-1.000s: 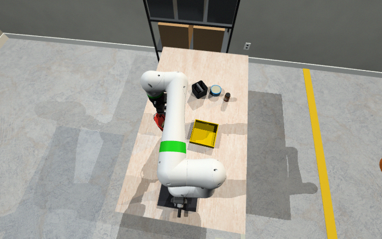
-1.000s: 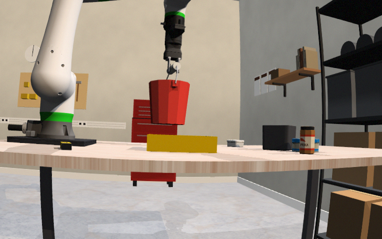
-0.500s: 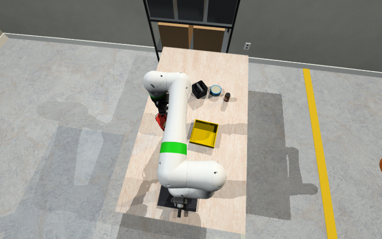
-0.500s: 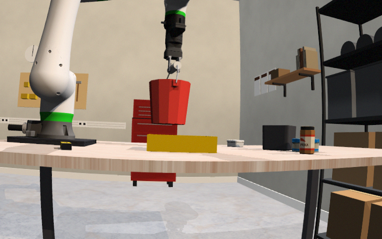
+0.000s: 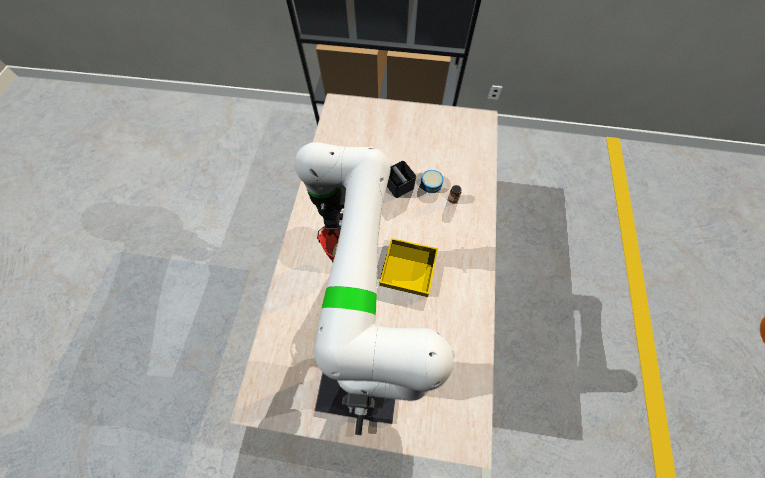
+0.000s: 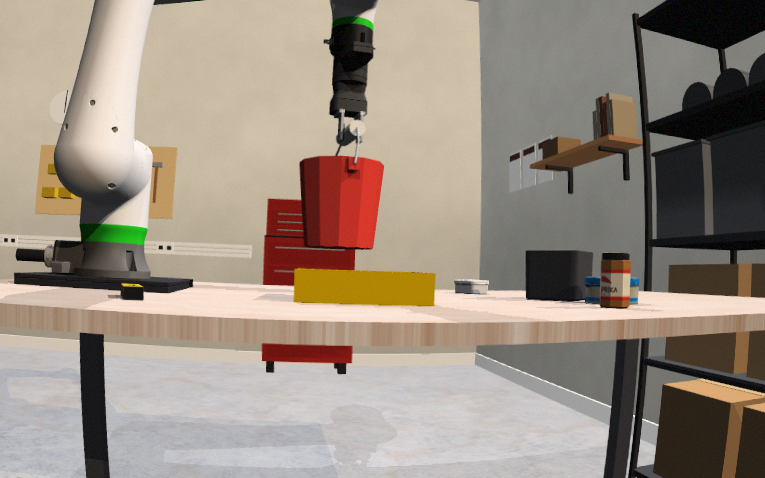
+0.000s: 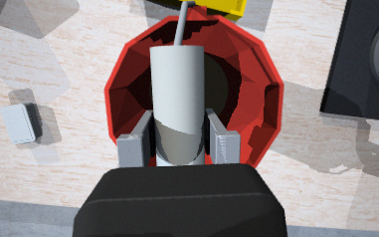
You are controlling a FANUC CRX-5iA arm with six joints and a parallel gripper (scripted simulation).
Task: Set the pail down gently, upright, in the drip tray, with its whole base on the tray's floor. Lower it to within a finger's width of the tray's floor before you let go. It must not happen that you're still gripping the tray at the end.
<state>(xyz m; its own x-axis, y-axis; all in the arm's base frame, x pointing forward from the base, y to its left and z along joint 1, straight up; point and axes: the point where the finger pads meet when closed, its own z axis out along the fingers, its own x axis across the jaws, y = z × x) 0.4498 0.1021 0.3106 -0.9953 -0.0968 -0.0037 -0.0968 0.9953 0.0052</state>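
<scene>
My hand is 10 mm past the red pail and 90 mm above it. Also, from my hand: small grey block (310 mm ahead, 100 mm to the left, 310 mm below); spice jar (340 mm ahead, 430 mm to the right, 290 mm below); yellow drip tray (20 mm behind, 250 mm to the right, 310 mm below).
</scene>
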